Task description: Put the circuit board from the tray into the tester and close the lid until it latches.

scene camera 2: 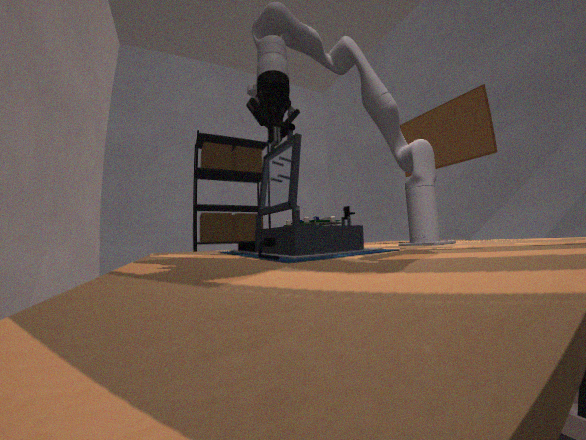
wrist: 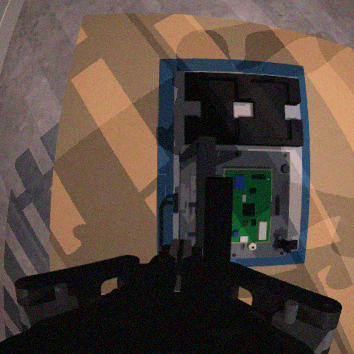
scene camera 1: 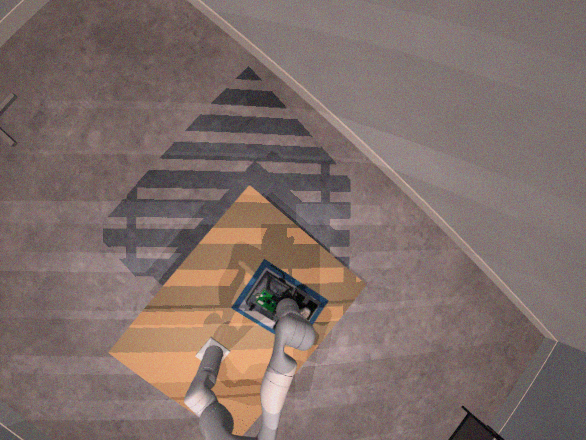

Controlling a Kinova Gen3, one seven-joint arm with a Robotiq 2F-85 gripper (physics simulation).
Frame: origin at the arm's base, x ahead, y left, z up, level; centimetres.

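Seen in the pictures: gripper, fingertip midpoint: [scene camera 2: 275, 144] [wrist: 181, 251] [scene camera 1: 282, 294]; arm's base, link origin: [scene camera 2: 424, 242] [scene camera 1: 213, 353].
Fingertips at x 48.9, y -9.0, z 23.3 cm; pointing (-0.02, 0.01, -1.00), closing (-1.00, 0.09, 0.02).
Pixels of each thing's top centre, then the offset from my fingertips to it. "*": a spot on its surface instead. Level surfaces: height alone.
- green circuit board, top centre: [wrist: 249, 207] [scene camera 2: 312, 218] [scene camera 1: 269, 302] dy -0.4, dx -9.9, dz -15.9 cm
- black tray, surface spot: [wrist: 212, 110] * dy -17.1, dx -6.0, dz -22.3 cm
- small black latch, top centre: [wrist: 294, 248] [scene camera 2: 348, 206] dy +5.7, dx -16.0, dz -13.4 cm
- blue mat, surface height: dz -23.9 cm
- wooden table, surface height: dz -24.1 cm
The green circuit board [scene camera 1: 265, 298] [wrist: 254, 200] lies face up in the tester [scene camera 2: 325, 242] [wrist: 283, 187]. The tester's lid [scene camera 2: 295, 172] [wrist: 206, 157] stands steeply up on its hinge side, tilted a little over the base, and hides the board's left edge in the wrist view. My gripper [scene camera 2: 275, 142] [wrist: 181, 251] is shut and empty, with its fingertips at the lid's upper edge on the outer side; whether they touch it I cannot tell. The black tray [wrist: 212, 110] beside the tester shows no board in its compartments. A small black latch [scene camera 2: 346, 215] [wrist: 287, 244] stands at the side opposite the hinge.
A blue mat [wrist: 230, 65] lies under tester and tray on the wooden table [scene camera 1: 200, 300] [scene camera 2: 350, 350]. A black cable [wrist: 162, 215] runs by the hinge side. A shelf rack [scene camera 2: 195, 195] and a brown panel [scene camera 2: 455, 130] stand behind in scene camera 2.
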